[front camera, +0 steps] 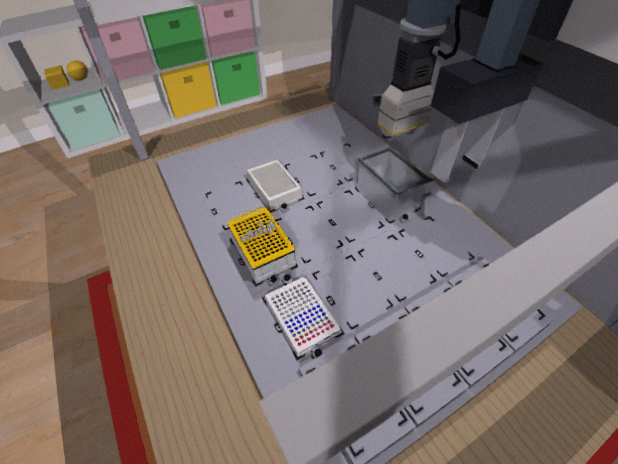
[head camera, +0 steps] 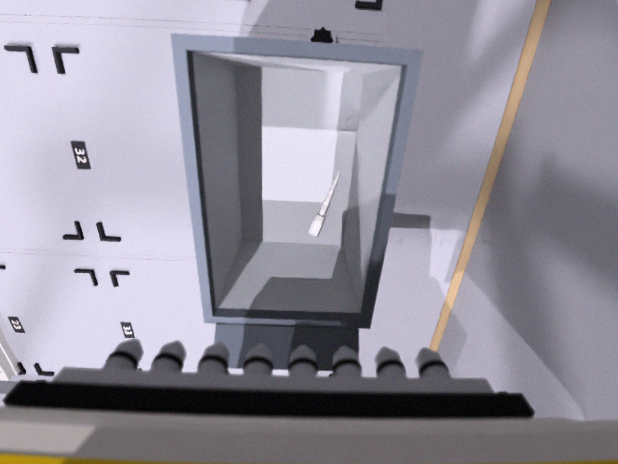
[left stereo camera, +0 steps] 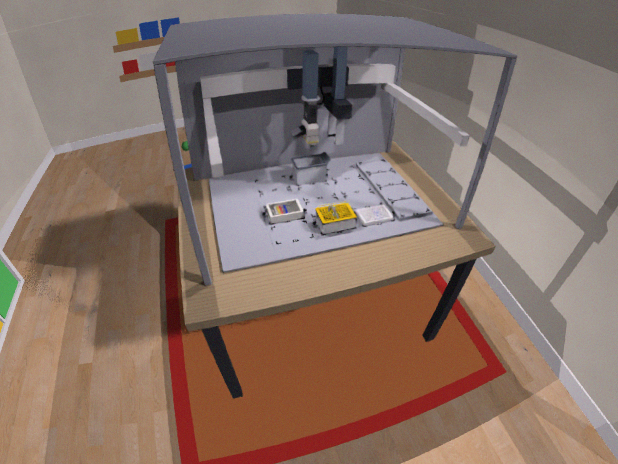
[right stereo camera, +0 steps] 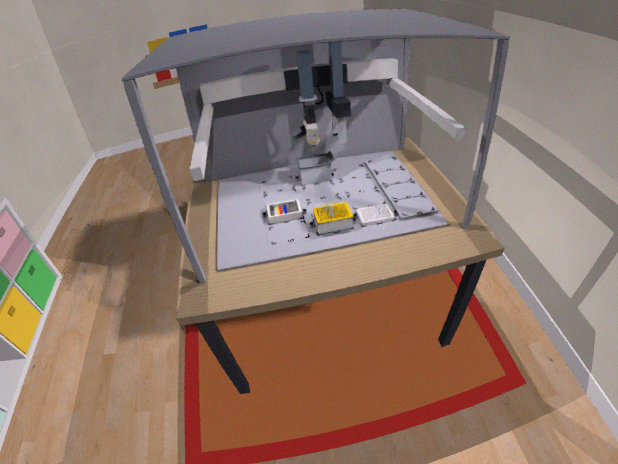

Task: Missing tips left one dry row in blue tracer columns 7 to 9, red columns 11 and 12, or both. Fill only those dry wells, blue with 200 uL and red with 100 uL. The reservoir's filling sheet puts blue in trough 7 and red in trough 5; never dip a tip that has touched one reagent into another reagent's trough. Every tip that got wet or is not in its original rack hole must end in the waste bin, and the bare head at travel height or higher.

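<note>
The pipetting head (front camera: 405, 112) (left stereo camera: 311, 131) (right stereo camera: 312, 132) hangs high above the waste bin (front camera: 378, 176) (head camera: 295, 45) (left stereo camera: 310, 174); its nozzles (head camera: 303, 357) are bare. One tip (head camera: 320, 215) lies in the bin. The parked plate gripper (front camera: 456, 170) hangs beside the head, its fingers apart and empty. The white plate (front camera: 320, 342) (left stereo camera: 375, 216) shows blue wells (front camera: 305, 319) in three columns and red wells (front camera: 315, 335) in two; single wells are too small to judge surely. The yellow tip rack (front camera: 275, 268) (left stereo camera: 337, 225) holds several clear tips (front camera: 260, 231). The reservoir (front camera: 286, 195) (right stereo camera: 285, 218) shows yellow, red and blue troughs in the right stereo view.
Rack, plate and reservoir stand in a row near the deck's front edge, with the bin farther back. White gantry side arms (left stereo camera: 425, 112) (right stereo camera: 427, 106) run along both sides. Frame posts (left stereo camera: 182, 175) (right stereo camera: 485, 135) stand at the table corners. A raised carrier strip (left stereo camera: 395, 190) lies on the deck's right.
</note>
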